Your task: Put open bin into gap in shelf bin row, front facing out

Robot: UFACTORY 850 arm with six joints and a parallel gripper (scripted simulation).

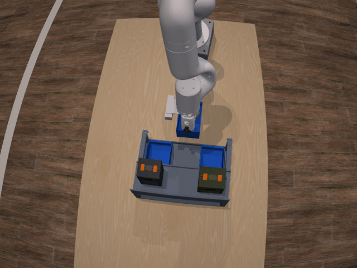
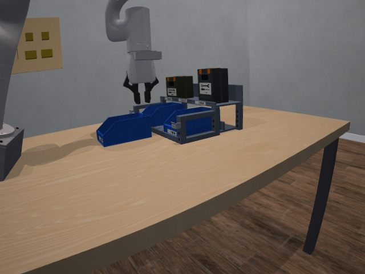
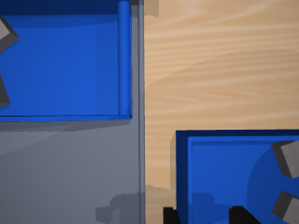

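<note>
The grey shelf is 15 cm ahead of my hand, 7 cm below it and 3 cm to the right of it. Round my hand: dark green tool case: 24 cm ahead, 7 cm to the left, 2 cm above; black tool case: 20 cm ahead, 15 cm to the right, 3 cm above.
</note>
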